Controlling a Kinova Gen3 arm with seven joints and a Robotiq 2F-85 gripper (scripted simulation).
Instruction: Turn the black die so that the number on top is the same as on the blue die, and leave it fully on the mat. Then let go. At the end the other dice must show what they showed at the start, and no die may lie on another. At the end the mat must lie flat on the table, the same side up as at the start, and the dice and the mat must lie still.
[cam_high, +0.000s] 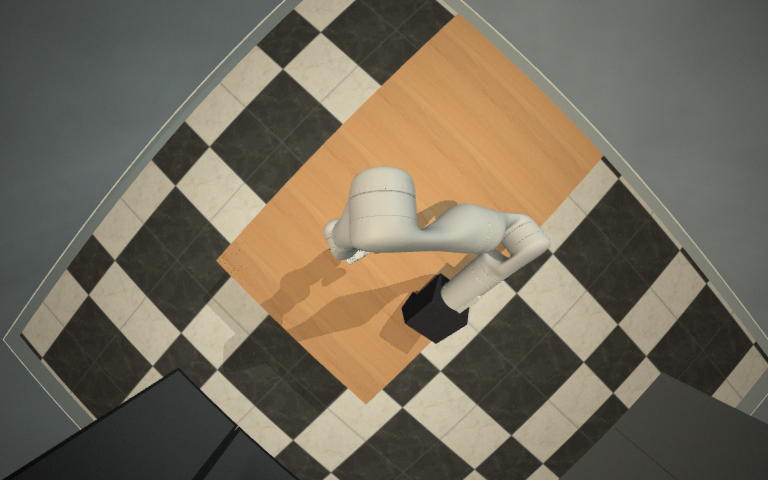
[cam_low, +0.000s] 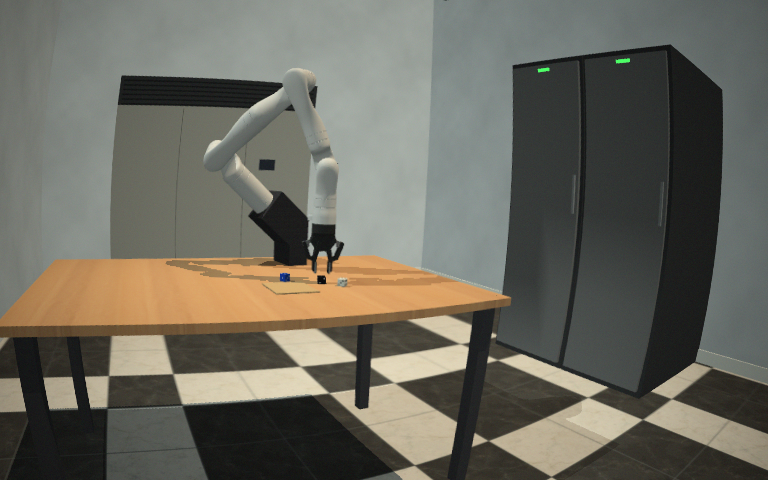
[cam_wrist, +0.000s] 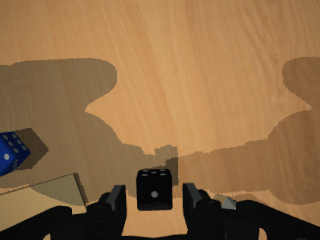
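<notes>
Now: hand 4 cm above the black die. Round my hand: blue die: 5 cm behind, 11 cm to the right, 4 cm below; then tan mat: 5 cm ahead, 12 cm to the right, 5 cm below; then white die: 4 cm ahead, 6 cm to the left, 4 cm below.
</notes>
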